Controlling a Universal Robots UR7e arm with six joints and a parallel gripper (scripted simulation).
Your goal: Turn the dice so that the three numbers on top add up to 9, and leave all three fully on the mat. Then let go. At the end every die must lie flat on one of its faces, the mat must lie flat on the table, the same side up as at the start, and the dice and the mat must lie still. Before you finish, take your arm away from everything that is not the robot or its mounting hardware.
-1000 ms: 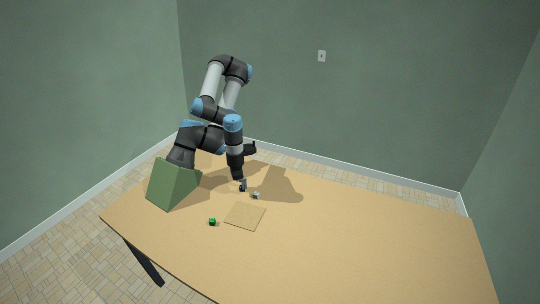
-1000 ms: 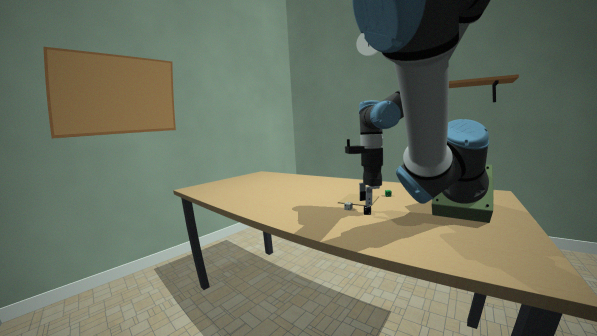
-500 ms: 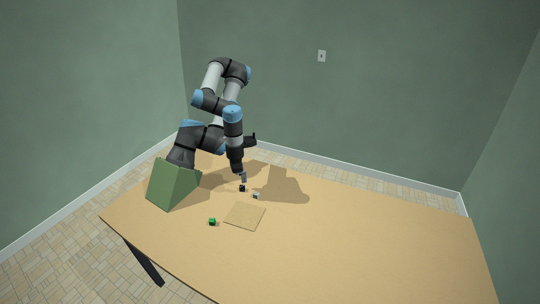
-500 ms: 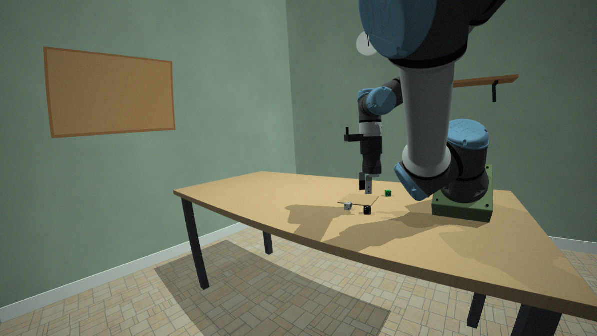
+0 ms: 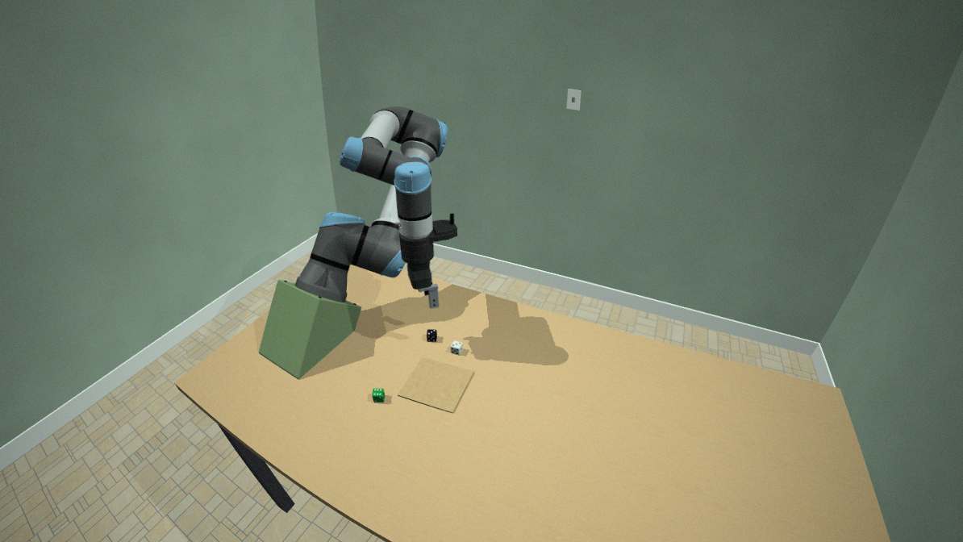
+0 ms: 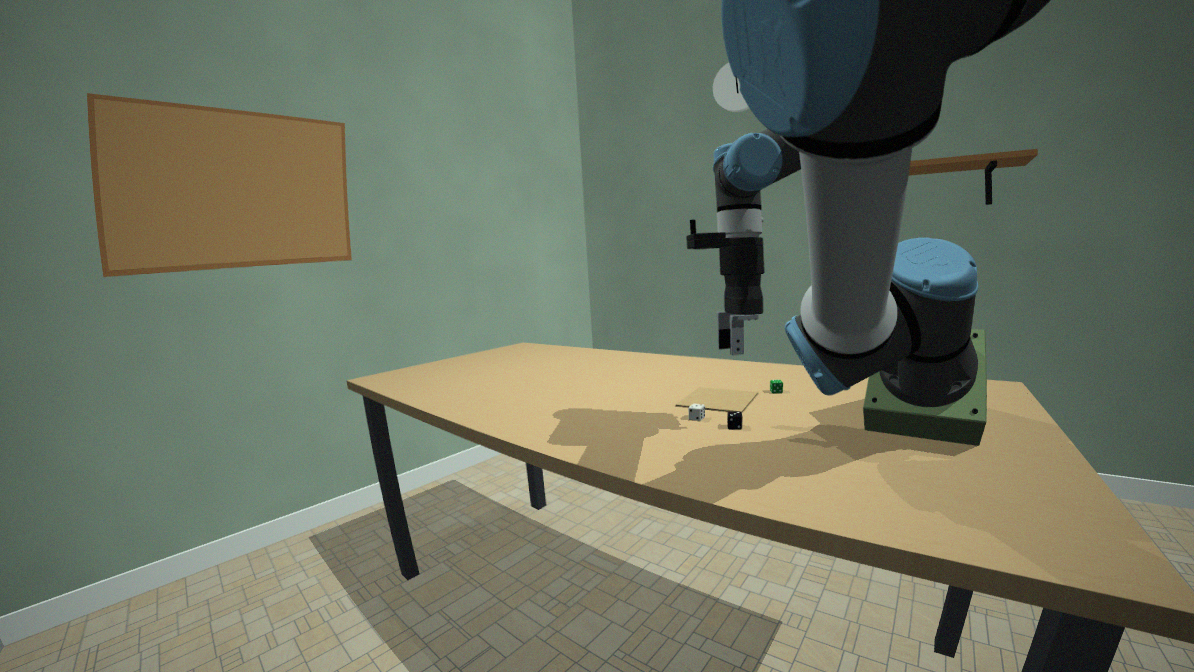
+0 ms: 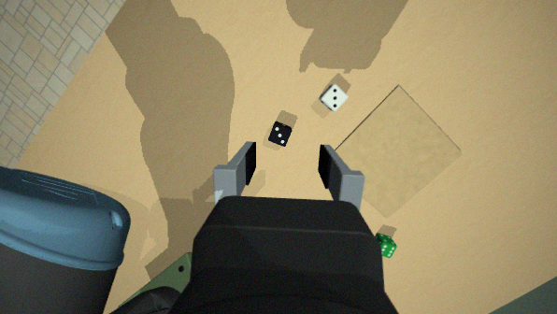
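Now: hand 14 cm above the black die and 1 cm past it. Also, from my hand: white die: 14 cm below, 7 cm ahead, 1 cm to the right; green die: 24 cm to the right, 14 cm below; tan mat: 15 cm below, 13 cm to the right, 9 cm ahead.
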